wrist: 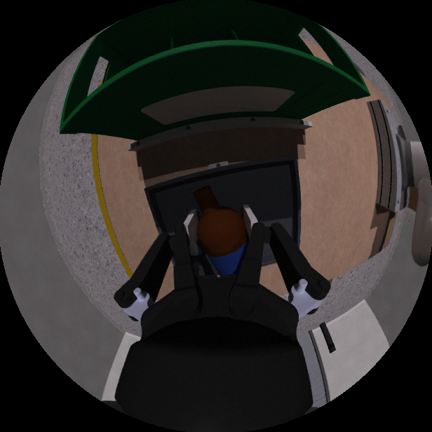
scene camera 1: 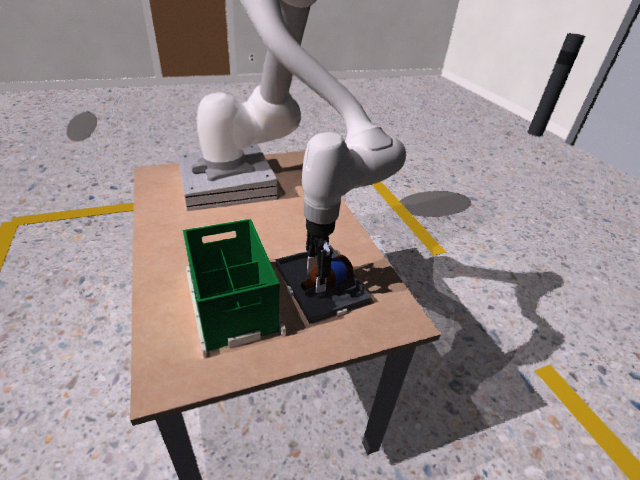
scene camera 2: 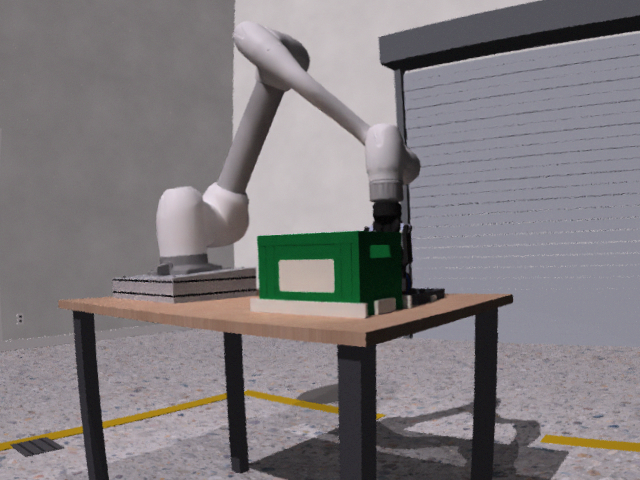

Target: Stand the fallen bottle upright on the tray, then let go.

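Observation:
The brown bottle with a blue label lies on its side over the black tray, its neck toward the green crate. In the wrist view its neck points up and a little left. My gripper points down and is shut on the bottle, with one light fingertip on each side of its body near the shoulder. I cannot tell whether the bottle rests fully on the tray. In scene camera 2 the crate hides the bottle's neck and most of the fingers.
A tall green crate with dividers stands right beside the tray, held by light strips on the wooden table. The arm's base plate is at the table's far end.

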